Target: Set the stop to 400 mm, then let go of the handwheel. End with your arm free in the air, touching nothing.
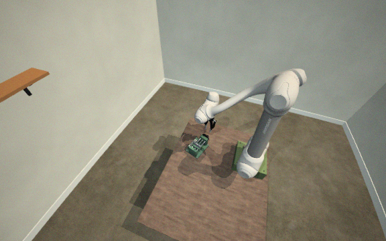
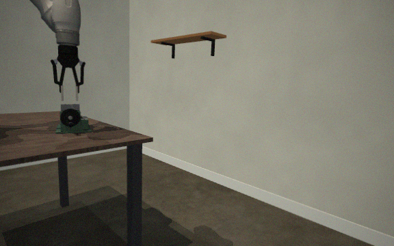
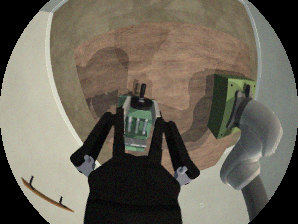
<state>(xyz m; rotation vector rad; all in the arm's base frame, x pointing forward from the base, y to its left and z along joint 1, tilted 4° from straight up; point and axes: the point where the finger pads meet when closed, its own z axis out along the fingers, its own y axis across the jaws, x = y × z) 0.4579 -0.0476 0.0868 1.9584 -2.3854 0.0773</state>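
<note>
Right now the black handwheel is 20 mm to the left of my hand and 130 mm below it.
</note>
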